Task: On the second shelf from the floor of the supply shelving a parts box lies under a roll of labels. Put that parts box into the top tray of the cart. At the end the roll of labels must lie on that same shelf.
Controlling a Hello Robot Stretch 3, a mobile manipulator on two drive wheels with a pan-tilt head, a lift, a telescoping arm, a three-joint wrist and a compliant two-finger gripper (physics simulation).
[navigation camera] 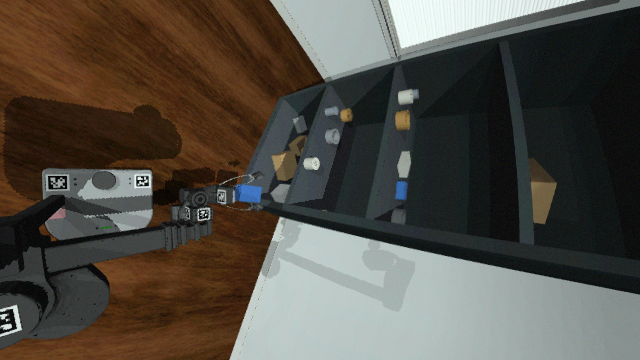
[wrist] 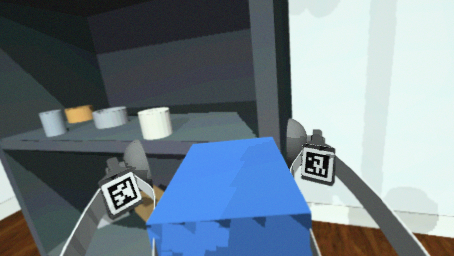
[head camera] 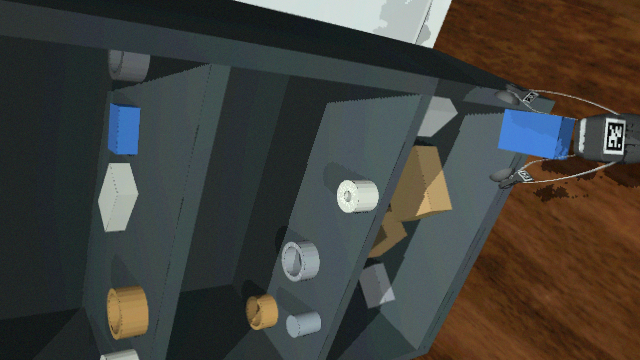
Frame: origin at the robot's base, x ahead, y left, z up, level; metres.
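Seen in the pictures: gripper, fingertip midpoint: (navigation camera: 263, 191) (head camera: 494, 136); robot's base, origin of the base link: (navigation camera: 104, 179).
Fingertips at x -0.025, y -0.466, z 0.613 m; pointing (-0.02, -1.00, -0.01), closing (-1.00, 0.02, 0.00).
Note:
Pixels of each thing's middle, then the offset from my fingertips to it. "spot": a spot on its surface instead. Level surfaces: height alone.
- blue parts box, body centre: (head camera: 535, 133) (navigation camera: 248, 193) dz -0.009, dx -0.004, dy +0.063 m
- second shelf, its level: dz -0.079 m
- white roll, body centre: (head camera: 357, 195) (navigation camera: 311, 163) dz -0.049, dx +0.130, dy -0.359 m
- tiny cream sliver, surface spot: (navigation camera: 325, 210) spot: dz -0.054, dx -0.160, dy -0.516 m
- grey ring, body centre: (head camera: 300, 260) (navigation camera: 332, 136) dz -0.055, dx +0.318, dy -0.571 m
- orange ring, body centre: (head camera: 261, 311) (navigation camera: 346, 115) dz -0.054, dx +0.505, dy -0.750 m
- grey cylinder, body centre: (head camera: 303, 323) (navigation camera: 331, 111) dz -0.044, dx +0.473, dy -0.534 m
- blue box, body centre: (head camera: 123, 128) (navigation camera: 401, 190) dz +0.398, dx +0.001, dy -0.550 m
My gripper (head camera: 504, 135) (navigation camera: 256, 191) (wrist: 217, 146) is shut on a blue parts box (head camera: 530, 132) (navigation camera: 247, 193) (wrist: 230, 180), held in front of the shelving's lower end, near its side panel. On the second shelf (head camera: 340, 235) (navigation camera: 320, 180) (wrist: 215, 125) stands a white roll (head camera: 362, 196) (navigation camera: 312, 163) (wrist: 155, 123) with a small centre hole. A tiny cream sliver (navigation camera: 325, 210), perhaps another roll, shows by the side panel in the navigation view. I cannot tell for sure which roll is the labels. The cart does not show in these views.
Cardboard boxes (head camera: 425, 185) (navigation camera: 284, 166) lie on the bottom shelf. A grey ring (head camera: 301, 261) (navigation camera: 332, 136) (wrist: 110, 117), an orange ring (head camera: 262, 311) and a grey cylinder (head camera: 303, 324) share the second shelf. Another blue box (head camera: 125, 129) (navigation camera: 401, 190) is one shelf higher. A white wall (navigation camera: 350, 300) (wrist: 375, 100) adjoins the shelving.

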